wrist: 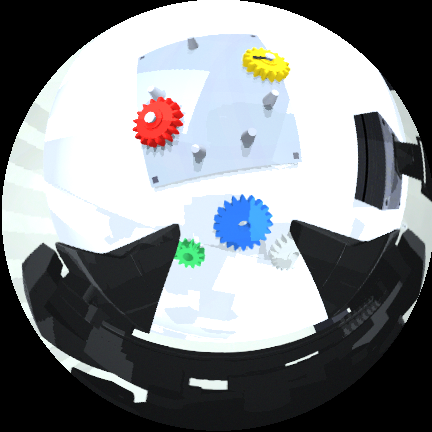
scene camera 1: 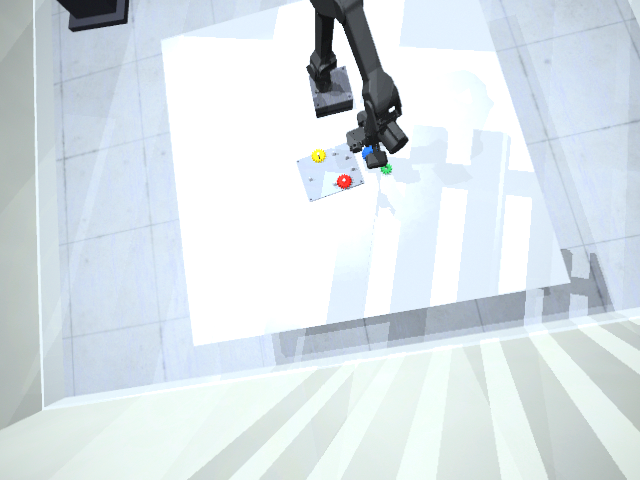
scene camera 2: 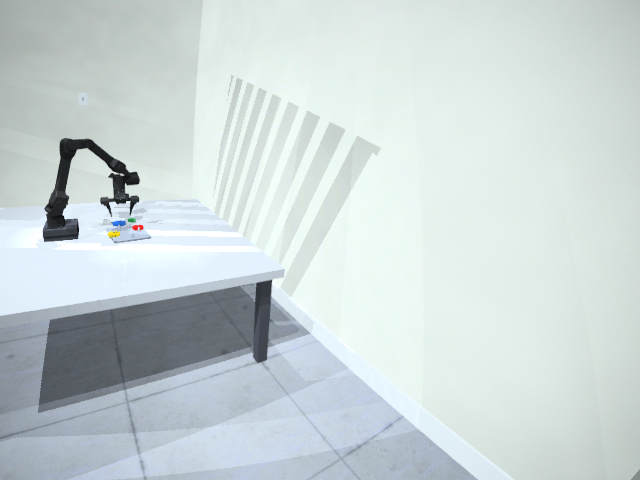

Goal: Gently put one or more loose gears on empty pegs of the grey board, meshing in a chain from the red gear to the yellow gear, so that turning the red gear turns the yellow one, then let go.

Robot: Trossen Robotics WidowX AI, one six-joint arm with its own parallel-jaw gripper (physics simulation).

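Seen in the pictures: gripper, between the fingertips: (wrist: 236, 227) (scene camera 1: 368, 152) (scene camera 2: 121, 216); arm's base, origin of its link: (scene camera 1: 323, 84) (scene camera 2: 56, 226).
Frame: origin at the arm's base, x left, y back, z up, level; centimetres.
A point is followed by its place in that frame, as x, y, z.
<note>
The grey board (scene camera 1: 325, 173) @[-0.9, -32.2, -4.8] (wrist: 220, 85) @[1.2, -30.0, -4.8] lies on the table. The red gear (scene camera 1: 344, 181) @[5.9, -36.5, -3.0] (scene camera 2: 137, 227) @[3.4, -35.9, -3.3] (wrist: 158, 122) @[6.3, -35.2, -3.1] and the yellow gear (scene camera 1: 318, 155) @[-3.1, -25.9, -2.9] (scene camera 2: 114, 234) @[-5.5, -25.8, -3.5] (wrist: 266, 65) @[-1.8, -25.6, -3.3] sit on its pegs, apart from each other. Several pegs are bare. Three loose gears lie beside the board: a large blue gear (scene camera 1: 367, 152) @[14.7, -25.8, -3.9] (scene camera 2: 119, 223) @[13.7, -26.5, -4.0] (wrist: 237, 223) @[15.8, -26.8, -3.9], a small green gear (scene camera 1: 386, 168) @[21.3, -31.7, -4.8] (scene camera 2: 131, 220) @[19.8, -32.1, -4.4] (wrist: 190, 253) @[20.4, -31.8, -3.9] and a white gear (scene camera 2: 106, 222) @[18.0, -19.5, -4.5] (wrist: 284, 253) @[19.6, -19.7, -4.1]. In scene camera 1 the arm hides the white gear. My gripper (scene camera 2: 120, 214) @[14.6, -27.4, -0.4] (wrist: 236, 227) @[14.6, -27.4, -0.4] is open and empty, above the loose gears.
The arm's dark base (scene camera 1: 331, 93) @[2.8, -4.2, 0.1] (scene camera 2: 61, 229) @[-4.3, -3.1, -0.4] (wrist: 377, 160) @[4.0, -8.3, -1.4] stands on the white table (scene camera 1: 248, 248) @[-31.0, -58.6, -5.6] (scene camera 2: 180, 263) @[-38.8, -53.3, -5.6] near the board's yellow-gear side. Bright light and shadow patches fall across the table top. A wall (scene camera 2: 465, 206) rises beyond the table's edge.
</note>
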